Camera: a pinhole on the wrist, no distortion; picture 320 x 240 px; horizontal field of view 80.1 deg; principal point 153.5 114.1 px. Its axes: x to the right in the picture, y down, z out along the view. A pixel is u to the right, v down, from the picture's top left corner.
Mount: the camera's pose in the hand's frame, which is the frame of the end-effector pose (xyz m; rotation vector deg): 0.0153 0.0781 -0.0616 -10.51 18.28 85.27
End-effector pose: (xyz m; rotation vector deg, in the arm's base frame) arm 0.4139 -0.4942 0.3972 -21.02 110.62 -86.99
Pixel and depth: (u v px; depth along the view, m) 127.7 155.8 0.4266
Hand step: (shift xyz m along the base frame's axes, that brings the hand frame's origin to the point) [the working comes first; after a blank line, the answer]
In the camera's frame: -0.0578 0.0935 0.4266

0.2912 -0.2082 -0.1874
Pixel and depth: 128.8 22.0 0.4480
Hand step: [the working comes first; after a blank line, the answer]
In the camera's frame: -0.0581 -0.2168 0.4480

0.0529 -0.3912 -0.2673
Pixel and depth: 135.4 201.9 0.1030
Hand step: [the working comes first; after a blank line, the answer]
In the camera's frame: -0.0098 0.0475 0.1030

0.0616 0.0114 -0.0969
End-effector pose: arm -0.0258 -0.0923 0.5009 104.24 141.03 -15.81
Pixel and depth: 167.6 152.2 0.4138
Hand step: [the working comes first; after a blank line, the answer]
In the camera's frame: 0.0307 0.0828 0.4138

0.2231 -0.0150 -0.3407
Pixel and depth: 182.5 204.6 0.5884
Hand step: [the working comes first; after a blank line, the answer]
In the camera's frame: 0.0896 0.2798 0.5884

0.3875 -0.1743 -0.4832
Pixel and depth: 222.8 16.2 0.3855
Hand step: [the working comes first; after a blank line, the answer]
In the camera's frame: 0.1404 -0.1983 0.3855

0.2125 0.2866 -0.3123
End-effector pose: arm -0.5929 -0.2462 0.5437 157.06 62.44 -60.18
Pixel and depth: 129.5 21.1 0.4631
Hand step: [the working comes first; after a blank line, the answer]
In the camera's frame: -0.0584 -0.2263 0.4631

0.0218 -0.0347 -0.4928
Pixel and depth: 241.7 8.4 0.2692
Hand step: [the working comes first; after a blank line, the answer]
In the camera's frame: 0.1247 -0.1495 0.2692

0.1866 -0.1191 -0.2860
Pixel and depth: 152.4 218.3 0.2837
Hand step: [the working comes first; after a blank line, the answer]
In the camera's frame: -0.0016 0.1553 0.2837

-0.0781 -0.2556 -0.1432
